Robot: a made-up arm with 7 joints.
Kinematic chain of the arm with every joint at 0, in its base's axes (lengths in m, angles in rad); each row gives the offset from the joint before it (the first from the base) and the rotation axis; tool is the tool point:
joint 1: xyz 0 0 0 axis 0 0.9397 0.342
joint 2: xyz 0 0 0 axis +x
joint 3: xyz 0 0 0 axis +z
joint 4: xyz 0.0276 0 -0.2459 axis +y
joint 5: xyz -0.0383 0 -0.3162 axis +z
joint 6: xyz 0 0 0 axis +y
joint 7: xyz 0 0 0 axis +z
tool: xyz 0 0 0
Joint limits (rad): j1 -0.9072..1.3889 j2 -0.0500..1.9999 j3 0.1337..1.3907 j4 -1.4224..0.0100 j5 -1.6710..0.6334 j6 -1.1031..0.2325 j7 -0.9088..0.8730
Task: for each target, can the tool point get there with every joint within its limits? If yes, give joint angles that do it. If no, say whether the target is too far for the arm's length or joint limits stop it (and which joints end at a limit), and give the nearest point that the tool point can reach.
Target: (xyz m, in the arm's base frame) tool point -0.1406 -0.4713 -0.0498
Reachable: no: joint limits stop it (at a limit: joint 1, joint 2, joint 4) | nearest point -0.5049 -0.1862 -0.1615 | short by 0.476 m
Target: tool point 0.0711 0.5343 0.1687
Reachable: yes | joints 0.5703 1.8193 0.7934 -0.3625 -0.4774 -0.6055 0.4754
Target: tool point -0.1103 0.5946 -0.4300
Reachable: no: too far | nearest point -0.0841 0.4535 -0.3280 | short by 0.176 m
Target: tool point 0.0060 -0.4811 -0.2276
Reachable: no: joint limits stop it (at a limit: joint 2, joint 3, joint 4) | nearest point 0.0618 -0.0430 -0.5568 | short by 0.551 m
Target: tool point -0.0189 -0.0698 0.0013
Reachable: no: joint limits stop it (at a limit: joint 1, joint 2, joint 3, joint 4) | nearest point -0.2566 0.0494 -0.3911 | short by 0.474 m
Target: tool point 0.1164 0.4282 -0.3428
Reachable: yes | joints -0.0369 0.6929 0.8339 -0.5063 -0.2617 -0.1027 0.4738
